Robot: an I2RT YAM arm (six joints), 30 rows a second.
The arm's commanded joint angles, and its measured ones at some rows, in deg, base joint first. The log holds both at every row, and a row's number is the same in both.
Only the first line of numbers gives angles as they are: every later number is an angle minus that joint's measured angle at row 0.
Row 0, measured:
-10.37 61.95 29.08 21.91 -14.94 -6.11
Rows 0 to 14, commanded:
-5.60 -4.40 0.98 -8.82 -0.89 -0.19
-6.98 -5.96 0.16 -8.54 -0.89 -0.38
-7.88 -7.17 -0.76 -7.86 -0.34 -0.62
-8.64 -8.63 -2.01 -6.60 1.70 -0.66
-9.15 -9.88 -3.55 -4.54 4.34 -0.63
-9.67 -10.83 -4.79 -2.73 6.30 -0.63
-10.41 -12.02 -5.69 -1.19 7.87 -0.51
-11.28 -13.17 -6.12 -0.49 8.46 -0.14
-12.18 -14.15 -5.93 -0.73 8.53 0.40
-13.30 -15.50 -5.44 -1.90 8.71 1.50
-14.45 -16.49 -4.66 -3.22 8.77 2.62
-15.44 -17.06 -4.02 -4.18 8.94 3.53
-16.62 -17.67 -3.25 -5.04 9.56 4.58
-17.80 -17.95 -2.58 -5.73 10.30 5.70
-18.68 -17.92 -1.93 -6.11 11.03 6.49
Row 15, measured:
-16.70 -16.76 -4.72 -4.79 8.18 3.17
